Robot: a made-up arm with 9 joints. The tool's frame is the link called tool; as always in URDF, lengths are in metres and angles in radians. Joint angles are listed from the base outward.
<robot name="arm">
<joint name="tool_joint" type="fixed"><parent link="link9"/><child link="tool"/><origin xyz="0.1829 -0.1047 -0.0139" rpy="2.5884 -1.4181 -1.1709"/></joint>
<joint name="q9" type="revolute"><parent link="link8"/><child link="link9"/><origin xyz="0.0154 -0.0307 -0.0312" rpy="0.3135 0.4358 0.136"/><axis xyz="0 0 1"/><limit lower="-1.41" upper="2.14"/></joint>
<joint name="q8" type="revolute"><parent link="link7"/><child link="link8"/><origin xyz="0.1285 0.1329 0.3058" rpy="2.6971 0.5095 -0.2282"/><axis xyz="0 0 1"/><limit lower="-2.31" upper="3.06"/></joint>
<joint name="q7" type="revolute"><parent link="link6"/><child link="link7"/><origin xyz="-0.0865 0.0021 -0.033" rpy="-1.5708 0 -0.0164"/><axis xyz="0 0 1"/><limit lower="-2.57" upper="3.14"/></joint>
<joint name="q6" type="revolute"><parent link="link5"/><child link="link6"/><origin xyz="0.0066 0.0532 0.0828" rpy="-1.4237 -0.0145 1.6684"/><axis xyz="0 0 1"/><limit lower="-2.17" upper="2.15"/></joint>
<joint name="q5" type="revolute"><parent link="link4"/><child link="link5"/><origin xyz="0.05 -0.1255 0.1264" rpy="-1.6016 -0.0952 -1.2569"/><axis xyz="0 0 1"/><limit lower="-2.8" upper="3.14"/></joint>
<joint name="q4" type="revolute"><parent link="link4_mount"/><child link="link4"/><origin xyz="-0.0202 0.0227 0.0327" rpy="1.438 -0.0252 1.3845"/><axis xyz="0 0 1"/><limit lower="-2.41" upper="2.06"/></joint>
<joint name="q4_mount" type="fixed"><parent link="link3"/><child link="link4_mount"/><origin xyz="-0.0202 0.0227 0.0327" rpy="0 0 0"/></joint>
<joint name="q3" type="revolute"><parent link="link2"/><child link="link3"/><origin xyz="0.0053 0.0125 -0.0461" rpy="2.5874 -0.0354 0.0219"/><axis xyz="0 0 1"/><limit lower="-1.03" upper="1.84"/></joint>
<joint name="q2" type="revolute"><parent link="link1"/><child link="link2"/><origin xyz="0.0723 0.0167 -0.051" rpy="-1.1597 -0.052 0.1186"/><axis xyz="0 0 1"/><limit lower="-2.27" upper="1.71"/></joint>
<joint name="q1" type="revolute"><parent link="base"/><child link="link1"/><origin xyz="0.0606 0.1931 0.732" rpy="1.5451 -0.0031 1.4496"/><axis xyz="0 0 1"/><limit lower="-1.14" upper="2.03"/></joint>
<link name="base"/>
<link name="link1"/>
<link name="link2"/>
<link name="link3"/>
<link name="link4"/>
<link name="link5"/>
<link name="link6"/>
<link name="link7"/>
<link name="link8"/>
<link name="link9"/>
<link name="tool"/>
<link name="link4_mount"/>
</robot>
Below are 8 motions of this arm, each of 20 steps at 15 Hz.
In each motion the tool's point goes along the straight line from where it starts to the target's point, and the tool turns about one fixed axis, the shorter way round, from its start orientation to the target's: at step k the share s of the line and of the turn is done. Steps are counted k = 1, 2, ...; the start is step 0. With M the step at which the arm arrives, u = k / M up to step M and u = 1 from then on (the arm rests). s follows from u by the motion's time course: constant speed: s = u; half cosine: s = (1 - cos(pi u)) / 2; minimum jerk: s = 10 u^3 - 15 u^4 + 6 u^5.
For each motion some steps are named. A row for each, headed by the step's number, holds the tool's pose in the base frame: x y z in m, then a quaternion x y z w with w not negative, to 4 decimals.
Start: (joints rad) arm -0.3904 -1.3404 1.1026 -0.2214 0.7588 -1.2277 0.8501 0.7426 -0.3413
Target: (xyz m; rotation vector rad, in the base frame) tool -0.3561 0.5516 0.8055 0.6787 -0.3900 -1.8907
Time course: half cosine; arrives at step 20
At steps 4, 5, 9, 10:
4: -0.2946 0.6512 0.7072 -0.4608 -0.1775 -0.6594 0.5669
5: -0.2980 0.6456 0.7127 -0.4222 -0.1796 -0.6786 0.5736
9: -0.3168 0.6153 0.7426 -0.2014 -0.1848 -0.7592 0.5906
10: -0.3221 0.6066 0.7512 -0.1361 -0.1844 -0.7746 0.5895

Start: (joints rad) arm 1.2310 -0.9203 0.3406 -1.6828 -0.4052 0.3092 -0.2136 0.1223 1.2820
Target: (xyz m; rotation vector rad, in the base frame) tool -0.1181 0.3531 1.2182 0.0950 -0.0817 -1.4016
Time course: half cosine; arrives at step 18
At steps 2, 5, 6, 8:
2: -0.1309 0.5584 0.6936 0.4039 -0.6423 -0.4071 0.5085
5: -0.1290 0.5270 0.7739 0.3606 -0.5680 -0.4659 0.5747
6: -0.1280 0.5119 0.8125 0.3378 -0.5291 -0.4917 0.6035
8: -0.1259 0.4773 0.9008 0.2813 -0.4335 -0.5440 0.6611

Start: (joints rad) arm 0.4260 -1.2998 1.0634 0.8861 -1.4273 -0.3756 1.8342 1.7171 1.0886
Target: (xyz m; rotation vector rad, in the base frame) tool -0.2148 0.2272 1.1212 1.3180 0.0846 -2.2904
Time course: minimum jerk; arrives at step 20
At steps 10, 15, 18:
10: -0.0420 0.1543 1.1191 0.2635 0.2846 -0.8526 0.3502
15: -0.1790 0.2121 1.1208 0.4418 0.0849 -0.8511 0.2708
18: -0.2118 0.2260 1.1212 0.4798 0.0355 -0.8407 0.2484

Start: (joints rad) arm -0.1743 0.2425 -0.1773 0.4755 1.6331 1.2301 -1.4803 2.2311 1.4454
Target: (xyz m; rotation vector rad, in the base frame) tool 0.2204 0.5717 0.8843 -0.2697 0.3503 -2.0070
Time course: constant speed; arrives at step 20
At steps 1, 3, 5, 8, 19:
1: 0.1319 0.4321 1.0837 -0.1874 0.2525 -0.2226 0.9228
3: 0.1412 0.4468 1.0627 -0.1841 0.2475 -0.3004 0.9026
5: 0.1506 0.4615 1.0417 -0.1797 0.2409 -0.3762 0.8765
8: 0.1645 0.4835 1.0102 -0.1708 0.2280 -0.4851 0.8267
19: 0.2157 0.5644 0.8948 -0.1184 0.1544 -0.8132 0.5485

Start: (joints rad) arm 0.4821 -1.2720 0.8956 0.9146 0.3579 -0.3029 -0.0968 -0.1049 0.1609
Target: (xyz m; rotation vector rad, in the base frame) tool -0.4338 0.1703 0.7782 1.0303 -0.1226 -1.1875
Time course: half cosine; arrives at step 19
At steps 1, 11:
1: -0.3633 0.2615 0.9759 0.4792 0.1328 -0.7744 0.3912
11: -0.4070 0.2050 0.8533 0.4804 0.0170 -0.6405 0.5989

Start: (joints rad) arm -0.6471 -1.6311 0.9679 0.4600 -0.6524 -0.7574 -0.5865 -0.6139 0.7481
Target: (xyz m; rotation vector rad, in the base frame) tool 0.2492 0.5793 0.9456 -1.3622 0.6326 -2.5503
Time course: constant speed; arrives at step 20
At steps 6, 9, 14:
6: -0.1555 0.5425 0.9623 -0.1376 -0.1101 -0.8152 0.5518
9: -0.0688 0.5504 0.9587 -0.2166 -0.0400 -0.8564 0.4670
14: 0.0758 0.5635 0.9527 -0.3380 0.0778 -0.8867 0.3058

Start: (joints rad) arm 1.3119 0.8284 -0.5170 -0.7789 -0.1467 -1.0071 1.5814 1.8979 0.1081
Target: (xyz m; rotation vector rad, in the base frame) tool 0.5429 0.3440 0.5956 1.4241 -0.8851 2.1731
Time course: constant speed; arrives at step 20
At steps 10, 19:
10: 0.3674 0.2352 0.4622 0.5911 -0.5165 0.5207 0.3358
19: 0.5254 0.3331 0.5823 0.5202 -0.3385 0.7548 0.2125

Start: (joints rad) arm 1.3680 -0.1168 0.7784 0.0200 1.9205 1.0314 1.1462 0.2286 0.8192
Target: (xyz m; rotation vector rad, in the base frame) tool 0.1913 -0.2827 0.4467 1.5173 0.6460 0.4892
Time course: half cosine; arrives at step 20
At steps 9, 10, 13, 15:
9: -0.0824 -0.0984 0.5660 0.8523 0.5102 -0.0411 0.1075
10: -0.0454 -0.1233 0.5499 0.8497 0.4917 -0.0047 0.1902
13: 0.0621 -0.1957 0.5030 0.8015 0.4152 0.0998 0.4186
15: 0.1220 -0.2360 0.4769 0.7495 0.3593 0.1555 0.5339

